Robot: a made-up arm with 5 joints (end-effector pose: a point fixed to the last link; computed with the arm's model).
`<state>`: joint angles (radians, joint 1 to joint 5).
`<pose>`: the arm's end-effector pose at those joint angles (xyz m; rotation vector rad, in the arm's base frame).
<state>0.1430 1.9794 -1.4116 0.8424 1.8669</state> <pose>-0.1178 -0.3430 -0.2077 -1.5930 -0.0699 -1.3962</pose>
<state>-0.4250 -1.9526 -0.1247 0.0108 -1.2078</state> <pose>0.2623 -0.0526 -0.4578 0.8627 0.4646 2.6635</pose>
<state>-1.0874 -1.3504 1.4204 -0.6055 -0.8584</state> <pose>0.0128 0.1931 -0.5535 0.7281 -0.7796 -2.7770</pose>
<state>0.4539 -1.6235 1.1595 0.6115 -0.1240</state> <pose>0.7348 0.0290 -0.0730 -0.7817 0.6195 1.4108</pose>
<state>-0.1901 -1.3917 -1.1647 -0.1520 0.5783</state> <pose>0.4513 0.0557 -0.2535 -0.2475 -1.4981 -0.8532</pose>
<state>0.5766 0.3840 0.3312 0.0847 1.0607</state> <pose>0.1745 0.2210 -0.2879 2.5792 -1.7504 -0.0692</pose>
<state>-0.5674 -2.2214 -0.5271 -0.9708 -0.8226</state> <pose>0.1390 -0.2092 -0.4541 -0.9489 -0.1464 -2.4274</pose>
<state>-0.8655 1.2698 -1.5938 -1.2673 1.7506</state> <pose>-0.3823 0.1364 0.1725 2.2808 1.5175 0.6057</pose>
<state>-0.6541 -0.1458 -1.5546 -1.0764 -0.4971</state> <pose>-0.0004 0.3482 -0.2289 -0.3573 0.2482 -0.0229</pose>
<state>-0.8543 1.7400 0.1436 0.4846 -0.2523</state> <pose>-0.4199 -0.0990 -0.0027 1.1661 0.6205 -0.9326</pose>
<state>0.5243 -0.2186 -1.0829 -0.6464 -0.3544</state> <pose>0.3920 0.2759 -0.1492 0.1317 -1.3355 -0.3933</pose>
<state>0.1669 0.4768 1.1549 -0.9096 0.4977</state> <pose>0.0201 0.3496 -0.2724 2.9284 0.0810 -0.7653</pose>
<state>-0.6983 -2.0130 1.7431 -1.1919 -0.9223</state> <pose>0.2537 -0.2146 -0.5013 1.0386 -1.8866 -1.8114</pose>
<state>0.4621 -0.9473 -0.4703 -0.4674 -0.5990</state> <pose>0.5590 0.1506 -0.1128 0.4469 -1.3477 -1.6125</pose>
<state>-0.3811 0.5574 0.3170 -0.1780 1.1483</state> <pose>-0.1885 0.2702 -0.1503 2.4191 -1.0291 -1.1128</pose>
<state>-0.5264 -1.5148 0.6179 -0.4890 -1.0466</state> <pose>0.2850 0.0668 -0.5303 0.3102 -0.6018 -2.7178</pose>
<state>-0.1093 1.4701 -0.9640 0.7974 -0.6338</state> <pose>-0.1861 -0.0960 -0.1911 1.1723 -1.1167 -0.3244</pose>
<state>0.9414 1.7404 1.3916 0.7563 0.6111</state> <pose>0.2070 -0.3099 -0.3592 1.5660 -0.7159 -0.7608</pose>
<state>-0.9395 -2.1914 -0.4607 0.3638 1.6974</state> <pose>0.0801 -0.0763 -0.4262 -0.8223 -1.4698 0.2909</pose>
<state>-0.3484 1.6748 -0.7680 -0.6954 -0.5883</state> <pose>-0.3080 -0.0266 -0.1655 0.8973 -0.0244 0.9635</pose>
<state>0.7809 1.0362 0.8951 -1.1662 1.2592</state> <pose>0.1175 0.1082 -0.3503 2.9506 0.9956 0.2884</pose>
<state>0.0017 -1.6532 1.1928 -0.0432 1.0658</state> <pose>0.5405 -0.0051 -0.2961 -0.1374 1.9116 0.4404</pose>
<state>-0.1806 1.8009 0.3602 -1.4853 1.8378</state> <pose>-0.2997 -0.1098 -0.1666 -1.6687 -1.8403 0.7451</pose>
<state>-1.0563 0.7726 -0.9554 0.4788 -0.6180</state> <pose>-0.2735 0.1785 0.1278 0.3899 -0.3887 -0.8767</pose>
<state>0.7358 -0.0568 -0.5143 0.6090 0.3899</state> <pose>0.3000 0.2524 -0.1674 1.1579 -2.7748 -0.2949</pose>
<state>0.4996 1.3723 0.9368 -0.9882 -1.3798</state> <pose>-0.0727 -0.0055 -0.4670 0.4190 0.4359 0.6374</pose>
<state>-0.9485 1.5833 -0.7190 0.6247 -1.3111</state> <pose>-0.3763 -0.0904 0.0437 0.3828 0.1825 -0.7062</pose>
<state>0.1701 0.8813 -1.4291 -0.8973 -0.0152</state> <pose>-0.0620 0.2098 -0.2809 0.3174 -0.6051 0.9826</pose>
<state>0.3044 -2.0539 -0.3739 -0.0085 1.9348</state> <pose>0.5739 -0.1107 -0.0501 -0.5646 -2.9046 0.3995</pose>
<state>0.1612 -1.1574 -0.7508 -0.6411 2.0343</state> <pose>0.5043 0.1569 -0.1165 1.5757 -2.1738 0.5965</pose>
